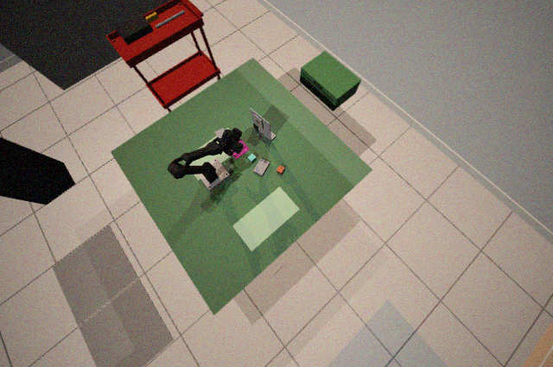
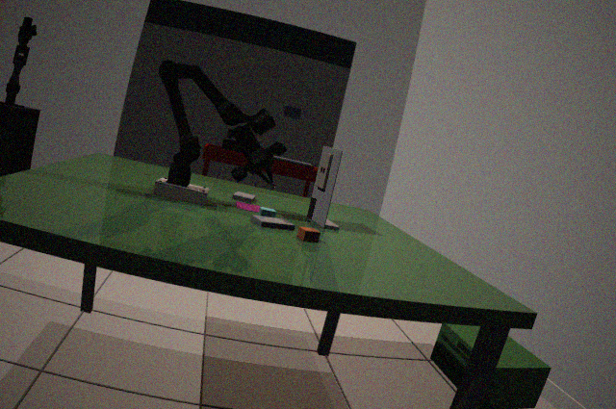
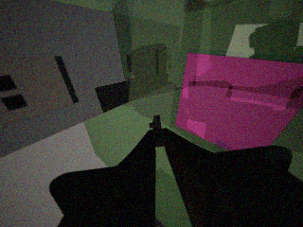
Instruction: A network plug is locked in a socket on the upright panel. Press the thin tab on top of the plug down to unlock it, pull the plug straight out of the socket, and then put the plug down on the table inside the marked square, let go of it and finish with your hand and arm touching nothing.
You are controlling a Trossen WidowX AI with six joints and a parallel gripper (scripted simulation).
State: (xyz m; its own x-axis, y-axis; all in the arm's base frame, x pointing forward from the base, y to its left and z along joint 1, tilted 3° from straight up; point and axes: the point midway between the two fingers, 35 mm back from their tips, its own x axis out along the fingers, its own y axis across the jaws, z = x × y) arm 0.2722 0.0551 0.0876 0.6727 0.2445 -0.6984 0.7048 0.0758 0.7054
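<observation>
Now: gripper tip 4 cm past the magenta marked square and 9 cm above it. From my gripper tip the other things lie so: grey network plug: 1 cm ahead; then teal block: 1 cm behind, 13 cm to the right, 8 cm below; then grey panel: 17 cm ahead, 3 cm to the right, 2 cm above.
</observation>
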